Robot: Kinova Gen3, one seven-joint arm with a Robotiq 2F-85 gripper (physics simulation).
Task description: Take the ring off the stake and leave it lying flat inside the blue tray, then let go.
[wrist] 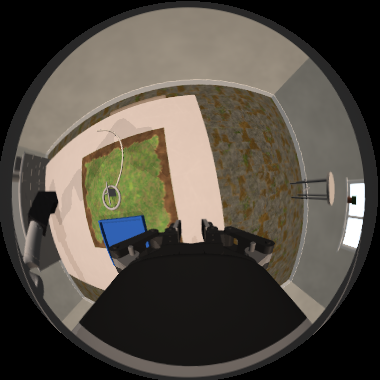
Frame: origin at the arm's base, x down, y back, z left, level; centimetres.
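Seen in the pictures: gripper, between the fingertips: (190,225).
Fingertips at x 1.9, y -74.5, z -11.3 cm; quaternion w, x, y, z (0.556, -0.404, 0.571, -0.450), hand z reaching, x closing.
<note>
A point is followed by its place in that frame.
A pale ring (120,198) @[x 18.4, y -54.3, z -2.0 cm] is around the foot of the stake (122,155) @[x 18.4, y -58.6, z 12.0 cm], a thin, pale, curved rod that seems to rise from a small dark block (111,192) @[x 16.7, y -52.4, z 0.7 cm] on the green patch. A short straight bar crosses the ring; how it joins the ring is too small to tell. The blue tray (124,232) @[x 18.3, y -51.3, z -13.3 cm] is below the ring in the view, between it and my gripper, with its near part hidden behind the gripper. My gripper (190,225) @[x 1.9, y -74.5, z -11.3 cm] is partly open, with nothing between its fingers. It is to the right of the tray in the view, apart from the ring and stake.
The green, brown-edged mat (171,192) @[x 18.9, y -71.4, z -5.3 cm] lies on the pale table top (192,165) @[x 19.0, y -80.0, z 0.6 cm]. The table's right edge borders the mottled floor (255,170). A black and grey arm part (42,207) @[x 6.1, y -4.2, z 8.0 cm] shows at far left. A round stool (331,188) stands at far right, near a window.
</note>
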